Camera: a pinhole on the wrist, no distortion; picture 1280 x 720 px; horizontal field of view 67.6 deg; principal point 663.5 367.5 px. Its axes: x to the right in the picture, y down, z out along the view. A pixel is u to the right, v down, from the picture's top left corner.
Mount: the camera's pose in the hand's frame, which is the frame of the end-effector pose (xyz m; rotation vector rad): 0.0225 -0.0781 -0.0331 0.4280 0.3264 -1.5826
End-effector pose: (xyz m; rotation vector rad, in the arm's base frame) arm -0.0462 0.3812 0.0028 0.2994 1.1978 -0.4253
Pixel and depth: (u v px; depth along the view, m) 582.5 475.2 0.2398
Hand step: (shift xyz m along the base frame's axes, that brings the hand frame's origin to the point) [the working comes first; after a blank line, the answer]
In the camera's frame: -0.0203 0.0270 0.2398

0.0871 -0.2406 0.0339
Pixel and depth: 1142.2 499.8 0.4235
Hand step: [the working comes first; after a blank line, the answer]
In the camera's frame: 0.2121 0.0586 0.4235

0.0009 -0.5257 0.0422
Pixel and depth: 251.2 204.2 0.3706
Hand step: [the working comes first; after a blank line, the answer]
In the camera's frame: -0.1598 -0.0633 0.3706

0.2365 -0.2420 0.1835
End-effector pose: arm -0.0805 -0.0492 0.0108 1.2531 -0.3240 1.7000
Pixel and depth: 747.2 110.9 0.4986
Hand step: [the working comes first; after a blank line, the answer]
In the camera's frame: 0.0437 -0.1338 0.4986

0.4986 -0.1700 -0.0633
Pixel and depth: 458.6 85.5 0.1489
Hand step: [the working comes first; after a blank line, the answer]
In the camera's frame: -0.0319 -0.0439 0.1489

0.1591 -0.0346 -0.0135
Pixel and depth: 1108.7 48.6 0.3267
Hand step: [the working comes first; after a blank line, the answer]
In the camera's frame: 0.1521 -0.1090 0.3267

0.3952 -0.0055 -0.1280
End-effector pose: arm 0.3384 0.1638 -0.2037 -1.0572 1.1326 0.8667
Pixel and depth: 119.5 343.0 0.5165
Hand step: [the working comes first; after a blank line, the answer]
In the camera's frame: -0.2939 -0.0132 0.5165

0.1992 0.5200 0.0772
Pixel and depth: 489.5 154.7 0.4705
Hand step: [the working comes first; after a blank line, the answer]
In the camera's frame: -0.0856 -0.1047 0.4705

0.2873 0.3372 0.1898
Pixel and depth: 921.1 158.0 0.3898
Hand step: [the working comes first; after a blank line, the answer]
In the camera's frame: 0.1050 -0.0854 0.3898

0.3728 0.1477 0.1851
